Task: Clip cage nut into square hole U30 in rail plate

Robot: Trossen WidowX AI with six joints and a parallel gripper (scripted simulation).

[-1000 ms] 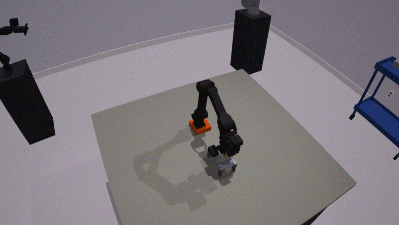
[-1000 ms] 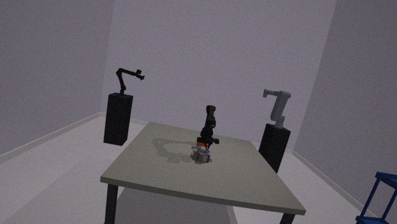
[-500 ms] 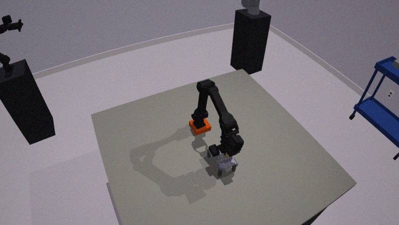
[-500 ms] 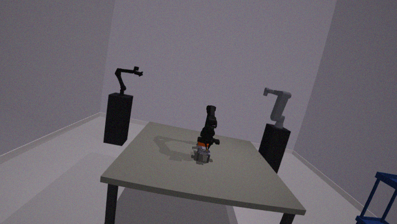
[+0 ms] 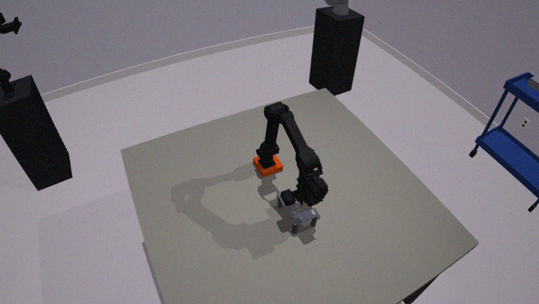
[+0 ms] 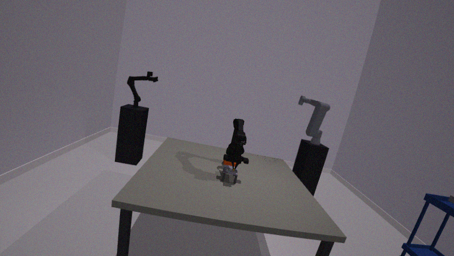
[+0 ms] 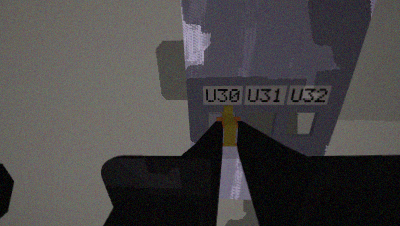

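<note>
Right now the cage nut is 1 cm below my gripper tip.
</note>
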